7 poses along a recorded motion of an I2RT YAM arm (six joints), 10 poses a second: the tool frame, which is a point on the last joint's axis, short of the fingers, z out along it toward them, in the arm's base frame.
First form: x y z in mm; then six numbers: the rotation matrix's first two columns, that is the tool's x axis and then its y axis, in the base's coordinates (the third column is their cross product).
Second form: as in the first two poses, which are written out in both.
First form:
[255 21 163 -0.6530 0.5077 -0.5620 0.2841 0.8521 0.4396]
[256 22 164 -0.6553 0.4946 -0.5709 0.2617 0.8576 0.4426]
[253 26 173 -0.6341 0.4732 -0.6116 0.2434 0.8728 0.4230]
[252 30 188 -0.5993 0.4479 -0.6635 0.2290 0.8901 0.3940]
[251 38 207 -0.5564 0.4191 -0.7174 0.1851 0.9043 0.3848]
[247 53 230 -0.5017 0.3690 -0.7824 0.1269 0.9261 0.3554]
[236 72 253 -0.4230 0.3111 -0.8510 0.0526 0.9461 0.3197]
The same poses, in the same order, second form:
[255 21 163 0.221 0.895 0.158 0.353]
[256 22 164 0.211 0.895 0.163 0.357]
[253 26 173 0.201 0.891 0.152 0.378]
[252 30 188 0.191 0.884 0.135 0.405]
[251 38 207 0.173 0.872 0.134 0.438]
[247 53 230 0.145 0.857 0.127 0.478]
[236 72 253 0.109 0.835 0.123 0.526]

